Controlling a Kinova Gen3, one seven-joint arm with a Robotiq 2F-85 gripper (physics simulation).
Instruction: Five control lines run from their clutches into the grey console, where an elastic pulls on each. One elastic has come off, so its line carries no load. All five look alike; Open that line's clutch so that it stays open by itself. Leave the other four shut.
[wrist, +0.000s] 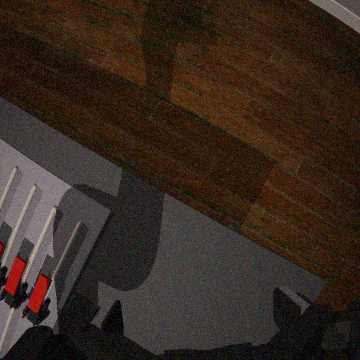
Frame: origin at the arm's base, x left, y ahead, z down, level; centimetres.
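Seen in the pictures: gripper, fingertip midpoint: (198, 311).
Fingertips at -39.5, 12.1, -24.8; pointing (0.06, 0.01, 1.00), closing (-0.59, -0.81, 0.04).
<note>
A point is followed by its place in that frame, as x, y, z.
Red clutches (15, 276) {-15.1, 33.0, 3.1} (39, 294) {-15.4, 27.6, 3.1} with black bases sit side by side at the lower left, and part of another red clutch (1, 248) {-17.7, 37.9, 3.3} shows at the left edge. Their red levers look alike and lie along the pale lines (22, 220) {-22.5, 38.9, 8.6} (42, 242) {-21.5, 33.2, 8.7} (67, 249) {-23.8, 28.1, 7.9} on a light grey panel (47, 182). I cannot tell which line is slack. The grey console with the elastics cannot be made out. My gripper (198, 311) {-39.5, 12.1, -24.8} is open at the bottom, its fingers wide apart and nothing between them. It is to the right of the clutches and the panel.
The grey table top (210, 260) {-36.0, 6.4, 9.0} extends right of the panel, and its edge runs diagonally across the view. Beyond it lies the brown wooden floor (210, 120). The arm's dark shadow (135, 240) {-32.1, 18.9, 9.0} falls over the panel's right end and the table.
</note>
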